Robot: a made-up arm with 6 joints.
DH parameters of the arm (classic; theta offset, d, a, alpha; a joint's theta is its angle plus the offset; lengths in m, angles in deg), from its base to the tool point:
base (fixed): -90 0.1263 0.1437 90
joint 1: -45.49 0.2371 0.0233 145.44
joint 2: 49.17 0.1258 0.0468 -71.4
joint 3: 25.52 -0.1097 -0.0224 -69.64
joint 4: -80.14 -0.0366 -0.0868 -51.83
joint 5: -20.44 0.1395 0.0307 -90
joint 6: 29.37 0 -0.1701 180
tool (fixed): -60.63 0.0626 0 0
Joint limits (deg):
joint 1: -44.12..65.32
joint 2: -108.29..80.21
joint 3: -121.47..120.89
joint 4: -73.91..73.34
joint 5: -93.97..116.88
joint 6: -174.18..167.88
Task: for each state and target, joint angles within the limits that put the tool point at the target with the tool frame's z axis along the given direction. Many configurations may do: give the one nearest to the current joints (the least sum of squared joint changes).
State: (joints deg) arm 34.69 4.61 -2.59 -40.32 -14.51 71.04
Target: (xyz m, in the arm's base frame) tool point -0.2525 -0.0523 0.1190 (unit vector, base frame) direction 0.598 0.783 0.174
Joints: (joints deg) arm 65.32 -15.28 48.19 -14.04 0.14 104.11
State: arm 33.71 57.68 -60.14 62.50 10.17 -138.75
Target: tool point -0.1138 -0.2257 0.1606 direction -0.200 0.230 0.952
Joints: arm 16.73 15.01 -39.87 53.43 -29.93 -122.09
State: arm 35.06 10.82 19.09 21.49 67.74 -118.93
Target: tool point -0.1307 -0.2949 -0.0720 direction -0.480 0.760 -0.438
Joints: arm 19.84 29.66 13.58 31.54 116.88 -124.82
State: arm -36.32 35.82 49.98 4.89 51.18 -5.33
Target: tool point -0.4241 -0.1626 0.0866 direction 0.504 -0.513 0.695
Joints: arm -39.46 45.70 -1.04 -18.05 56.52 23.74
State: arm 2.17 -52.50 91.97 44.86 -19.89 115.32
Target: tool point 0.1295 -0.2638 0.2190 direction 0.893 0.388 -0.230
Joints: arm -31.38 -32.70 91.33 60.57 -39.58 69.97
